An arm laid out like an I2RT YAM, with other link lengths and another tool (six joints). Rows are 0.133 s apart.
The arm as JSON. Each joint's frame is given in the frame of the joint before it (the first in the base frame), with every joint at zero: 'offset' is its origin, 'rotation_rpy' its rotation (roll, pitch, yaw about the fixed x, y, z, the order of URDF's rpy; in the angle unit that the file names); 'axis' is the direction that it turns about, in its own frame. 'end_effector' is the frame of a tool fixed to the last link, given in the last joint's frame.
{
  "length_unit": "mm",
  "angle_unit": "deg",
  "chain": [
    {
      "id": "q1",
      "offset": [
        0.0,
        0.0,
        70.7
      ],
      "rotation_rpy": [
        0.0,
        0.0,
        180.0
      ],
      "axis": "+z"
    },
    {
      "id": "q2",
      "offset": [
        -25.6,
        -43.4,
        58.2
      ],
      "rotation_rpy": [
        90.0,
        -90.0,
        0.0
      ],
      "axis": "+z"
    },
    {
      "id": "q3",
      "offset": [
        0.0,
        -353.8,
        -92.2
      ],
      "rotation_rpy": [
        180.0,
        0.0,
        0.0
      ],
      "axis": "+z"
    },
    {
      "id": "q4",
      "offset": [
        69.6,
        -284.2,
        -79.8
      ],
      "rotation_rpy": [
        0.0,
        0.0,
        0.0
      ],
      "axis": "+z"
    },
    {
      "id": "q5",
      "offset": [
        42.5,
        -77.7,
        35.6
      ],
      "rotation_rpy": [
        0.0,
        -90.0,
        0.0
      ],
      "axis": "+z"
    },
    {
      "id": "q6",
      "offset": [
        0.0,
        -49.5,
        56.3
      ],
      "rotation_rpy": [
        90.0,
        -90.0,
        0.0
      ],
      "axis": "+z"
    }
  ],
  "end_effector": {
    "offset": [
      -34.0,
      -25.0,
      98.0
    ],
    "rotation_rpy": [
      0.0,
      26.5,
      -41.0
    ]
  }
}
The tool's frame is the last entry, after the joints.
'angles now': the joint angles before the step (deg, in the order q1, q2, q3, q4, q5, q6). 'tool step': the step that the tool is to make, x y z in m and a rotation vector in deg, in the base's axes. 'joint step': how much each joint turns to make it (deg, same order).
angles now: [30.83, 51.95, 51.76, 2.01, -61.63, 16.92]
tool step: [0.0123, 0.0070, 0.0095, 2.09, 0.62, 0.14]
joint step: [0.19, 2.38, 0.28, 6.52, 0.20, 4.41]
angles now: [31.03, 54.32, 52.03, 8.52, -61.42, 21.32]
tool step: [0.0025, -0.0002, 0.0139, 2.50, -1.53, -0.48]
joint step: [0.07, 0.46, 0.15, 5.17, 0.75, 2.59]
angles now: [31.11, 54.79, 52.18, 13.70, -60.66, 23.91]
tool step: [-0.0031, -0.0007, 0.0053, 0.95, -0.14, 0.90]
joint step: [0.01, -0.13, -0.09, 2.22, -0.72, 1.89]
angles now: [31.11, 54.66, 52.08, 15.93, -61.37, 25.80]
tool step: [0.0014, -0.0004, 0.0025, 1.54, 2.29, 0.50]
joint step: [0.01, 0.09, -1.00, 4.57, 0.18, 5.29]
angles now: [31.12, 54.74, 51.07, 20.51, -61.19, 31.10]
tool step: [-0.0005, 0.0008, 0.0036, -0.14, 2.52, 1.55]
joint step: [-0.21, 0.37, 0.88, 0.34, -1.33, 3.50]
